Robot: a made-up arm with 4 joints. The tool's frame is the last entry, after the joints. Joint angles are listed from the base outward.
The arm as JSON. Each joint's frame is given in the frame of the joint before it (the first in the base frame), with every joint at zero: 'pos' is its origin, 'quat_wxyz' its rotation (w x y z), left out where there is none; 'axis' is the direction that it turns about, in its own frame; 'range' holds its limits. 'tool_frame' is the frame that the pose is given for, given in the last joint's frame.
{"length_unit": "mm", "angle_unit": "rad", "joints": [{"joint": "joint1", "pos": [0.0, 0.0, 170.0], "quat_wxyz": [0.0, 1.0, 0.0, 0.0], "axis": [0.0, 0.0, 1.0], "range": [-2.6, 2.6]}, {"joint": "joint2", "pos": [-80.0, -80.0, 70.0], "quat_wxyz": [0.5, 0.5, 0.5, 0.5], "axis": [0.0, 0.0, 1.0], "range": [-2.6, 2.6]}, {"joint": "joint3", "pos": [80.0, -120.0, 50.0], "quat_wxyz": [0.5, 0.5, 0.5, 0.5], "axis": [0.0, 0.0, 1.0], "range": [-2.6, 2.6]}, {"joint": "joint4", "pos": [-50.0, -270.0, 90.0], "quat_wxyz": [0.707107, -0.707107, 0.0, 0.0], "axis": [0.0, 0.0, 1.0], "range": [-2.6, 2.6]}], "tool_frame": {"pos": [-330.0, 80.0, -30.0], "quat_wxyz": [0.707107, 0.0, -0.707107, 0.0]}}
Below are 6 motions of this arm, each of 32 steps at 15 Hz.
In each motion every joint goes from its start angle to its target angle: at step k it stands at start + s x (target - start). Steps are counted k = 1, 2, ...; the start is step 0. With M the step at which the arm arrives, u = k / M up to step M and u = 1 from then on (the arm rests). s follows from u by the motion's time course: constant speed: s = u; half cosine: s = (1 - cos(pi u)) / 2; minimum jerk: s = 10 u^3 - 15 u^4 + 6 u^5.
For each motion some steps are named. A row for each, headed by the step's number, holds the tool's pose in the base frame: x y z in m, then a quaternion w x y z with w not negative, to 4 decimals.
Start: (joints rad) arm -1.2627 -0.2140 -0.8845 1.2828
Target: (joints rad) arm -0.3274 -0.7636 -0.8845 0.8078
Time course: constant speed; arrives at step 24
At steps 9, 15, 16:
9: 0.0707 -0.0692 0.7525 0.8945 0.1361 0.4115 0.1095
15: -0.0078 0.0274 0.7716 0.9321 0.0792 0.3532 0.0123
16: -0.0165 0.0467 0.7724 0.9360 0.0682 0.3452 -0.0051

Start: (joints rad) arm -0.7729 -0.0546 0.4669 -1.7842
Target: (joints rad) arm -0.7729 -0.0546 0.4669 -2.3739
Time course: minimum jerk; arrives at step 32
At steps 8, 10, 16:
8: -0.3149 -0.0287 -0.0257 0.5923 -0.6784 -0.4322 0.0461
10: -0.3047 -0.0306 -0.0370 0.5768 -0.6916 -0.4332 0.0363
16: -0.2596 -0.0442 -0.0803 0.5091 -0.7429 -0.4347 -0.0046

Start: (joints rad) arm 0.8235 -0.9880 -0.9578 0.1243
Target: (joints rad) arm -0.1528 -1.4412 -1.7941 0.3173
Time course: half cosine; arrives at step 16
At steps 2, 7, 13, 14, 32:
2: 0.4459 0.2623 0.5259 0.6386 -0.1906 0.5123 -0.5416
7: 0.4443 0.3380 0.4460 0.6082 -0.2631 0.5350 -0.5240
13: 0.3708 0.4275 0.3484 0.5745 -0.3583 0.4875 -0.5513
14: 0.3611 0.4330 0.3422 0.5732 -0.3647 0.4790 -0.5559
32: 0.3529 0.4371 0.3375 0.5724 -0.3695 0.4716 -0.5599

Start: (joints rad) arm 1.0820 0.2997 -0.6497 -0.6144
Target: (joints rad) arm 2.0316 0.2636 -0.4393 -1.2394
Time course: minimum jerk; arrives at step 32
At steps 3, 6, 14, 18, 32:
3: -0.0398 0.0973 0.6208 0.8737 0.0189 0.3223 -0.3639
6: -0.0319 0.1091 0.6167 0.8665 0.0113 0.3242 -0.3794
14: 0.0558 0.1799 0.5740 0.7909 -0.0454 0.3553 -0.4963
18: 0.1327 0.1984 0.5346 0.7213 -0.0766 0.3915 -0.5663
32: 0.2606 0.1685 0.4542 0.5807 -0.1058 0.4727 -0.6543

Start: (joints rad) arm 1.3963 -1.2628 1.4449 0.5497
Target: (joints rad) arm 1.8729 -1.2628 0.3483 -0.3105
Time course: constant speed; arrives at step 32
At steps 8, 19, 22, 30, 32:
8: -0.0144 0.5042 0.2917 0.8135 -0.5359 -0.0236 -0.2247
19: 0.2694 0.4870 0.2510 0.6784 -0.5827 0.1890 -0.4056
22: 0.3388 0.4547 0.2391 0.6341 -0.5824 0.2529 -0.4413
30: 0.4858 0.3270 0.2047 0.5083 -0.5518 0.4272 -0.5047
32: 0.5123 0.2886 0.1955 0.4762 -0.5373 0.4704 -0.5132

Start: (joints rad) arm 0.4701 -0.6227 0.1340 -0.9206
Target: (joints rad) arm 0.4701 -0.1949 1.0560 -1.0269
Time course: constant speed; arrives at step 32
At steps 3, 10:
3: -0.1752 0.4559 0.2162 0.6985 -0.6887 0.0535 -0.1868
10: -0.2070 0.4218 0.1706 0.7028 -0.6755 -0.0479 -0.2179

